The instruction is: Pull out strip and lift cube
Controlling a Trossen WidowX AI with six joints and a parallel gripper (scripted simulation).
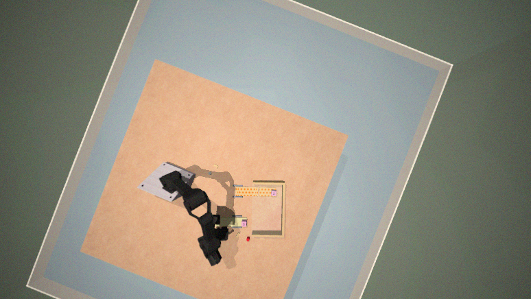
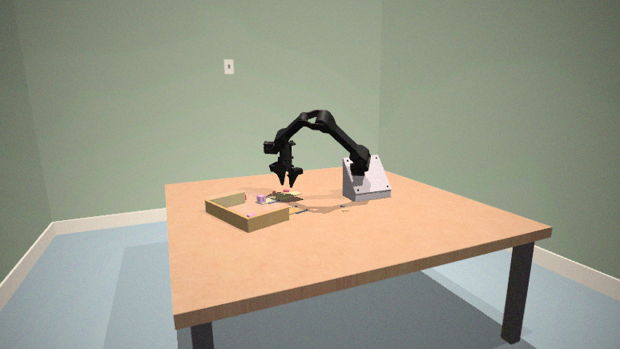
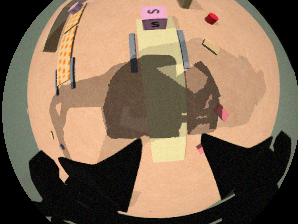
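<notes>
The pale green strip lies 4 cm below my gripper tip, 4 cm ahead of it and 2 cm to the left of it. From my gripper tip the other things lie so: grey disc 24 cm to the left, 20 cm behind, 4 cm below; then red block 20 cm ahead, 4 cm below, 1 cm to the right.
</notes>
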